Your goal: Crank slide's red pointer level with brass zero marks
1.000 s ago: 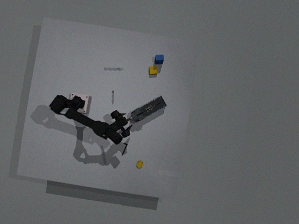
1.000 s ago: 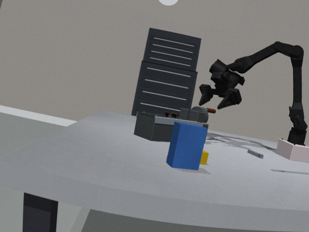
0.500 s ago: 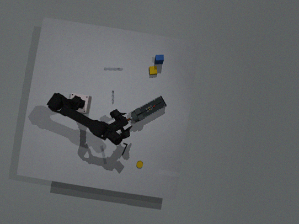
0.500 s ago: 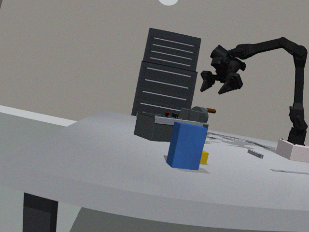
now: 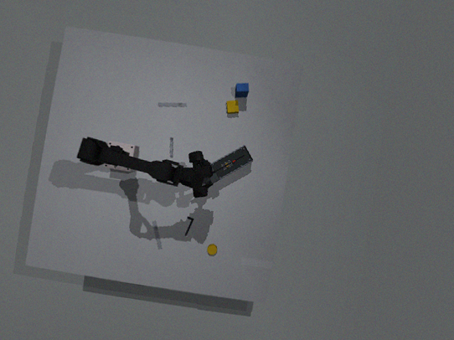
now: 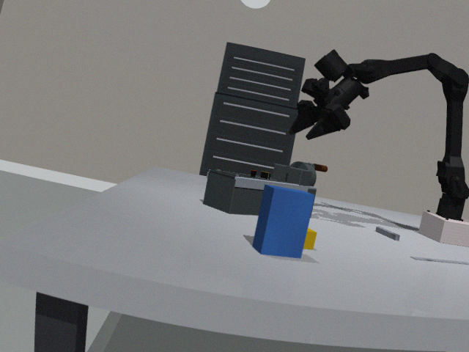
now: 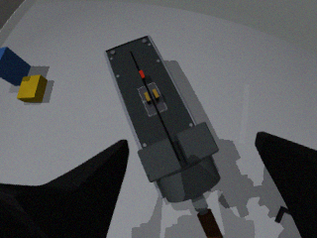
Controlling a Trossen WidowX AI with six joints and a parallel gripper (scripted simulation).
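My gripper tip is now 7 cm to the left of the brown crank handle, 7 cm past it and 7 cm above it. Round my gripper tip: red pointer 10 cm below, 9 cm to the left, 8 cm ahead; black hex key 28 cm to the right, 18 cm below, 4 cm behind; yellow block 36 cm to the left, 17 cm below.
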